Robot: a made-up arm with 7 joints.
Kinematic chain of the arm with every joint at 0, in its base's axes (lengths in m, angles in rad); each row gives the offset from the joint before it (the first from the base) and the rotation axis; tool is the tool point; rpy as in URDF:
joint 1: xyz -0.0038 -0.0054 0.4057 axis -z
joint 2: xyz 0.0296 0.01 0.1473 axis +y
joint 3: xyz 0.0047 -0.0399 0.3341 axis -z
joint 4: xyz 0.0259 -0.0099 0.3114 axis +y
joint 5: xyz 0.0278 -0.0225 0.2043 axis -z
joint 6: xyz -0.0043 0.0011 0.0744 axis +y
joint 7: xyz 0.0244 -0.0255 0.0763 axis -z
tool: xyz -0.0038 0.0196 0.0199 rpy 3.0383 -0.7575 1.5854
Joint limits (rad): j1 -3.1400..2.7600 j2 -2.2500..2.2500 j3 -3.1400..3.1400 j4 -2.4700..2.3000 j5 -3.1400..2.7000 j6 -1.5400..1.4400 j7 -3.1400..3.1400
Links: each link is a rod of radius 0.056 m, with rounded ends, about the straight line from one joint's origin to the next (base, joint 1, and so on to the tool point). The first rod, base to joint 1, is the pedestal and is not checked.
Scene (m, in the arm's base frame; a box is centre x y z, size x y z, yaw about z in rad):
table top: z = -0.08
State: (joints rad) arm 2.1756 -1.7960 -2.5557 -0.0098 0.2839 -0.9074 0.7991
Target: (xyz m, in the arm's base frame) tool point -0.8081 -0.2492 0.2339
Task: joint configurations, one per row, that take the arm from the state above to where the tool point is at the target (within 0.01 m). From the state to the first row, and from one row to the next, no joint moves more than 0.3 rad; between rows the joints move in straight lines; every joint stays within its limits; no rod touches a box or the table.
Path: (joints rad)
1: 1.9008 -1.8332 -2.5021 -0.0979 0.2940 -0.9284 0.7961
2: 1.6261 -1.8704 -2.4485 -0.1860 0.3042 -0.9493 0.7931
3: 1.3513 -1.9077 -2.3948 -0.2741 0.3143 -0.9703 0.7901
4: 1.0765 -1.9449 -2.3412 -0.3622 0.3245 -0.9913 0.7871
5: 0.8018 -1.9821 -2.2876 -0.4502 0.3346 -1.0123 0.7841
6: 0.5270 -2.0193 -2.2340 -0.5383 0.3448 -1.0332 0.7811
7: 0.2522 -2.0565 -2.1804 -0.6264 0.3549 -1.0542 0.7781
8: -0.0225 -2.0937 -2.1267 -0.7145 0.3651 -1.0752 0.7751

